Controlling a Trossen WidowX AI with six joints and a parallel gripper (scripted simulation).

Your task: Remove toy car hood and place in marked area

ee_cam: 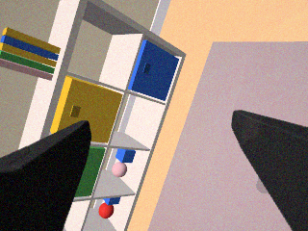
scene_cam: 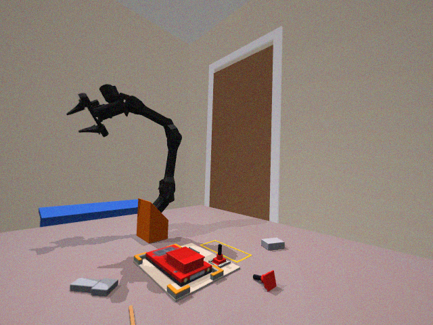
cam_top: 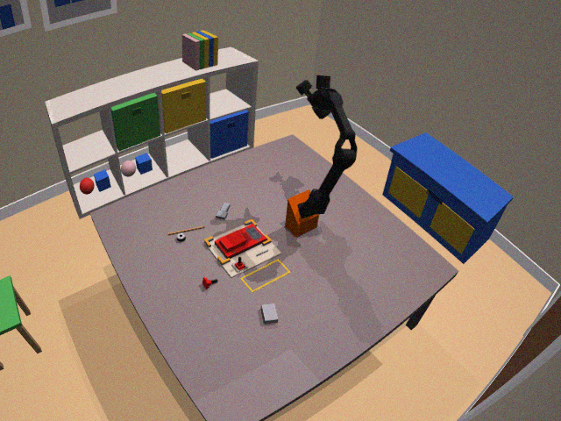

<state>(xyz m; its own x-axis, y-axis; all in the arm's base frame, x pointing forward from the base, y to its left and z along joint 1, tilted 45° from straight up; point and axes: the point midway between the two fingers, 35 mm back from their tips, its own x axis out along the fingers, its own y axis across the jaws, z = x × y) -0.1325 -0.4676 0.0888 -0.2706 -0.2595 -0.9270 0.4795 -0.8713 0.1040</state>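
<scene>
Right now the hood is 510 mm ahead of my gripper tip, 430 mm below it and 260 mm to the left of it. Also, from my gripper tip: wooden stick: 650 mm ahead, 470 mm below, 70 mm to the left.
</scene>
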